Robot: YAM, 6 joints.
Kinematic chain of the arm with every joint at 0, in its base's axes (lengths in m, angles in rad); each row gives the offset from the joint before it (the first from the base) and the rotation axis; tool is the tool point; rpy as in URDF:
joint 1: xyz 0 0 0.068 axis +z
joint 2: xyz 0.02 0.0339 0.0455 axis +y
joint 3: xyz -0.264 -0.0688 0 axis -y
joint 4: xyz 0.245 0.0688 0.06 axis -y
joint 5: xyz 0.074 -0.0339 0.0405 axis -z
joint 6: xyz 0.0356 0 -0.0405 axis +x
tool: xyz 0 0 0 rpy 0 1.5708 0
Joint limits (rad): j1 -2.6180..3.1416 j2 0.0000..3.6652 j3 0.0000..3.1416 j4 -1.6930..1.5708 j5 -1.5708..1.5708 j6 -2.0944..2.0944
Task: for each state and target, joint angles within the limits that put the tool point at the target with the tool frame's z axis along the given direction. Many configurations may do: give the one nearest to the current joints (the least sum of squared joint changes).
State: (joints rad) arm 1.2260 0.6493 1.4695 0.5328 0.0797 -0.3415
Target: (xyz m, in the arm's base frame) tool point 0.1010 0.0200 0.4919 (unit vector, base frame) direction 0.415 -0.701 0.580
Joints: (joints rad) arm 0.4806 0.8831 0.9655 1.4128 0.9500 -0.3415
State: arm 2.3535 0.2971 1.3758 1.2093 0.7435 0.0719
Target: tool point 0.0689 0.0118 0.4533 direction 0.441 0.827 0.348
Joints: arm 2.8213 0.4017 0.8325 1.5666 1.1785 0.0719
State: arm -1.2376 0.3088 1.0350 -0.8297 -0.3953 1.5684
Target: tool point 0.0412 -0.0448 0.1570 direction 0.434 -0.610 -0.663
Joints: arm -0.7309 0.0018 0.2411 -0.9765 0.1653 1.5684
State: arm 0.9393 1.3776 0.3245 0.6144 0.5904 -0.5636
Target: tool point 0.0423 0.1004 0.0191 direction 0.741 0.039 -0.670
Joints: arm 1.4114 1.8528 0.0023 0.5087 0.8119 -0.5636
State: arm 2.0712 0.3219 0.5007 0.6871 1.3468 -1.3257
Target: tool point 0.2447 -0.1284 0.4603 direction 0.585 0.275 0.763
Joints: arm 2.5886 0.0020 1.2850 0.7215 0.5720 -1.3257
